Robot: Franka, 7 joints.
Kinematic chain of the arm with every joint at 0, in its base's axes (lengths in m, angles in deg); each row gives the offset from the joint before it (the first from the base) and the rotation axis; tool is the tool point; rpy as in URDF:
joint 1: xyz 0 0 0.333 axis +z
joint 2: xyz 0 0 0 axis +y
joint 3: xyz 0 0 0.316 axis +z
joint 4: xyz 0.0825 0 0 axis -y
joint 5: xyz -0.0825 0 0.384 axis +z
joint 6: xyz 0 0 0 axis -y
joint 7: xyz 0.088 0 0 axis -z
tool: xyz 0 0 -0.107 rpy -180 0 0
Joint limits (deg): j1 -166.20..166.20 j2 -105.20..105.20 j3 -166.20..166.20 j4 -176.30..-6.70 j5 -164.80..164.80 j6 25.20..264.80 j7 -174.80..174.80
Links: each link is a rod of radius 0.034 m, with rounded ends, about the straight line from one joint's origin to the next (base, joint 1, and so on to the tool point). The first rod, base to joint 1, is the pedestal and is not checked.
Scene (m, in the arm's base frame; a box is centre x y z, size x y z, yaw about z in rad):
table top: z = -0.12
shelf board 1: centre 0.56 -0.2 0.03 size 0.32 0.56 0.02 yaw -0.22
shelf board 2: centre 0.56 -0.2 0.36 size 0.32 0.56 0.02 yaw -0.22
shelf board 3: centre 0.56 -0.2 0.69 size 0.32 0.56 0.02 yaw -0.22
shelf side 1: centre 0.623 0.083 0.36 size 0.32 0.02 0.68 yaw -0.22
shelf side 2: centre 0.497 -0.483 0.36 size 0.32 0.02 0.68 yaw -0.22
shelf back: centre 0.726 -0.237 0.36 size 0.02 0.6 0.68 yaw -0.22
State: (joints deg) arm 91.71 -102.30 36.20 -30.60 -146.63 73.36 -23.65
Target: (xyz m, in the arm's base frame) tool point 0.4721 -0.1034 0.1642
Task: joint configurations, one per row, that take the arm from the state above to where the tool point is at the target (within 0.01 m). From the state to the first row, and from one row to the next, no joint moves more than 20 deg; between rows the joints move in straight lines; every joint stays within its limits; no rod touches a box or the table.
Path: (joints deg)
1: 87.97 -95.42 37.76 -49.60 -144.70 70.77 -34.27
2: 84.24 -88.55 39.32 -68.61 -142.77 68.19 -44.88
3: 80.50 -81.67 40.88 -87.61 -140.85 65.60 -55.50
4: 76.76 -74.80 42.45 -106.62 -138.92 63.02 -66.12
5: 73.03 -67.92 44.01 -125.62 -136.99 60.43 -76.74
6: 59.71 -48.68 29.71 -136.73 -133.20 68.17 -63.46
7: 46.40 -29.44 15.42 -147.84 -129.42 75.91 -50.19
8: 33.09 -10.20 1.12 -158.94 -125.63 83.65 -36.92
9: 19.78 9.05 -13.18 -170.05 -121.85 91.39 -23.65
10: 17.23 17.72 -15.11 -154.77 -125.08 94.10 -23.65
11: 14.69 26.39 -17.04 -139.50 -128.32 96.80 -23.65

